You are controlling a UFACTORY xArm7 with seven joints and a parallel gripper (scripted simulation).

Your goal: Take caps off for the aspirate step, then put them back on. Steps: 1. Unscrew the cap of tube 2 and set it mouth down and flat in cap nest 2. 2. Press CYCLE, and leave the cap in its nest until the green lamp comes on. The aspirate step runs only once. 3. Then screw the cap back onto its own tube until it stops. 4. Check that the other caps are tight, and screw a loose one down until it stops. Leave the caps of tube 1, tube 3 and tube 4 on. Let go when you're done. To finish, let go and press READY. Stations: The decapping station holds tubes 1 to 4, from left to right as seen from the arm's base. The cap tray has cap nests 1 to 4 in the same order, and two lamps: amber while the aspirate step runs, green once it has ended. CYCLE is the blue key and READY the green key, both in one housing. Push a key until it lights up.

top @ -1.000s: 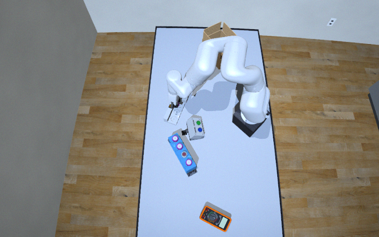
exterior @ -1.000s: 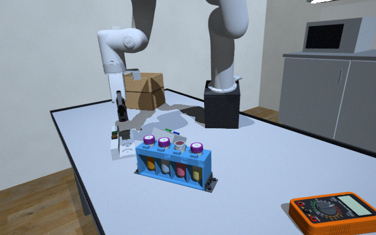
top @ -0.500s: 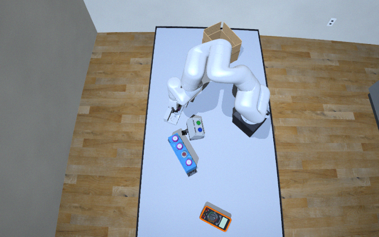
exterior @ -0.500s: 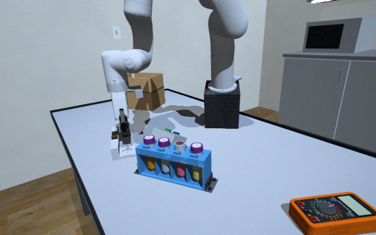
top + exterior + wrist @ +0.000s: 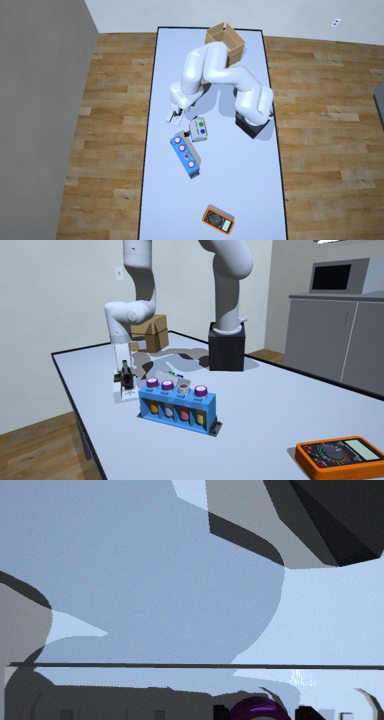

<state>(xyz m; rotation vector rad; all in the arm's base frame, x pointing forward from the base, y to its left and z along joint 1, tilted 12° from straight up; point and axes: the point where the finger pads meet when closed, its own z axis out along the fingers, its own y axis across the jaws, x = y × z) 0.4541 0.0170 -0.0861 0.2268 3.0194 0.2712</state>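
Right now the purple cap marked 2 is 20 mm below my hand. The rest, counted from my hand: blue cycle key (170 mm behind, 110 mm to the left, 20 mm above); key housing (150 mm behind, 90 mm to the left, 10 mm above); green ready key (150 mm behind, 70 mm to the left, 20 mm above).
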